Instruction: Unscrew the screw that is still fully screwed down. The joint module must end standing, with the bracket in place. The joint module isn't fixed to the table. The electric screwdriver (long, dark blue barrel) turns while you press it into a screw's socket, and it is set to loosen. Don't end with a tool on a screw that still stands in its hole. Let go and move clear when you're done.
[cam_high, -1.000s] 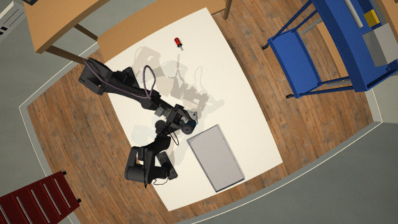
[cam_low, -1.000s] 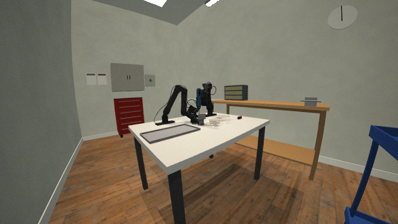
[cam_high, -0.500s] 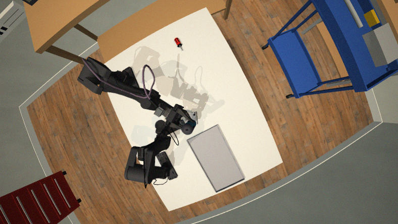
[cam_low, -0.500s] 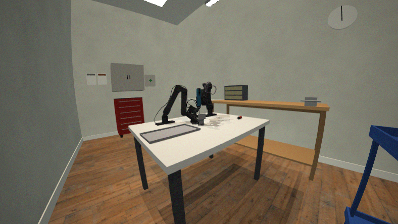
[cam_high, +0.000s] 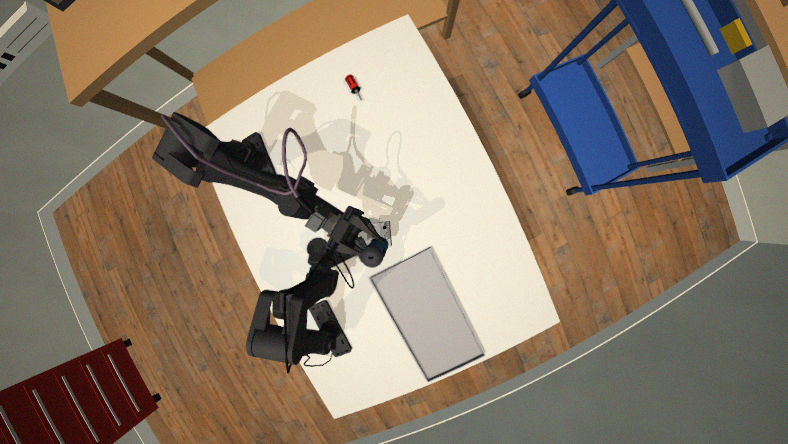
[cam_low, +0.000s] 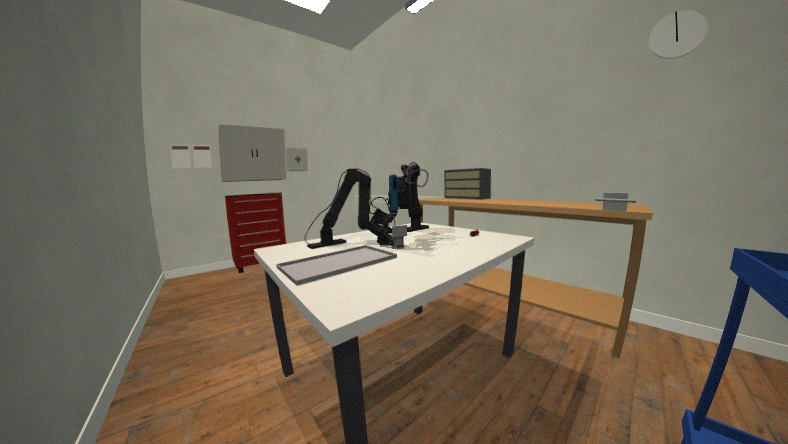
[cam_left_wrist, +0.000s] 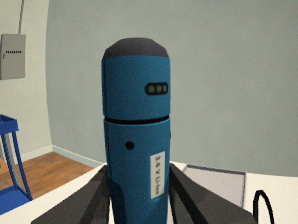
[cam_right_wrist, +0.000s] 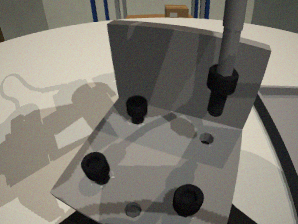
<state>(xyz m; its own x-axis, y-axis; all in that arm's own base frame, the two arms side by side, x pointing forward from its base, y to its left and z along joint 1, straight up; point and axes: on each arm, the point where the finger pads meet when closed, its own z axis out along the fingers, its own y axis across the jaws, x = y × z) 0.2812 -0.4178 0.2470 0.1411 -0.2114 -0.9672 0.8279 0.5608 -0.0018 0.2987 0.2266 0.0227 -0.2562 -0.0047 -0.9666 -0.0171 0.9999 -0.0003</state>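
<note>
Now: the grey bracket 50 mm above my right hand. Round my right hand: flat grey tray (320 mm to the right, 40 mm ahead, 20 mm below); then red-handled screwdriver (470 mm to the left, 110 mm ahead, 10 mm below).
</note>
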